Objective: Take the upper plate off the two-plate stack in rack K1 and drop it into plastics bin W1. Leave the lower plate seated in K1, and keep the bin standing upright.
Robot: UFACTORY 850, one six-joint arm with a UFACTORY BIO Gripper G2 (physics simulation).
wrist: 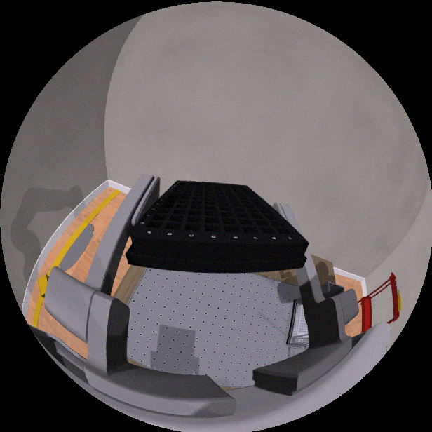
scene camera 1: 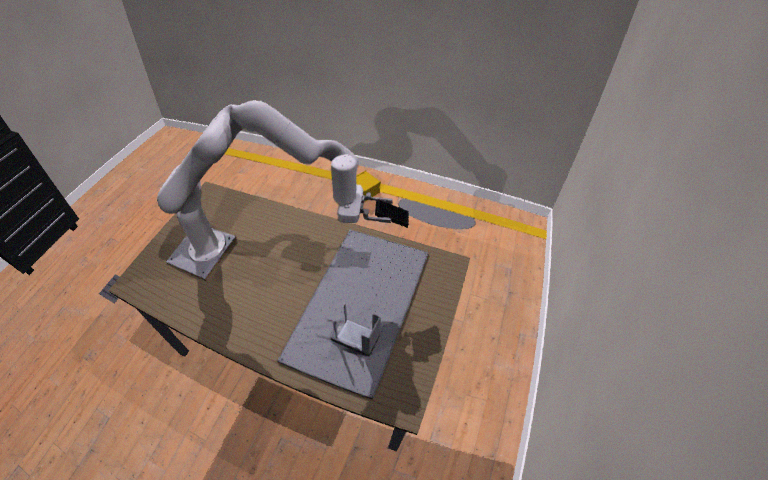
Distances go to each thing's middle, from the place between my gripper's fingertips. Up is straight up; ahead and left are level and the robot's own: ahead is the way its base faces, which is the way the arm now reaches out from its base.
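Looking at the black plate [wrist: 211,227], I find my hand 1 cm above it.
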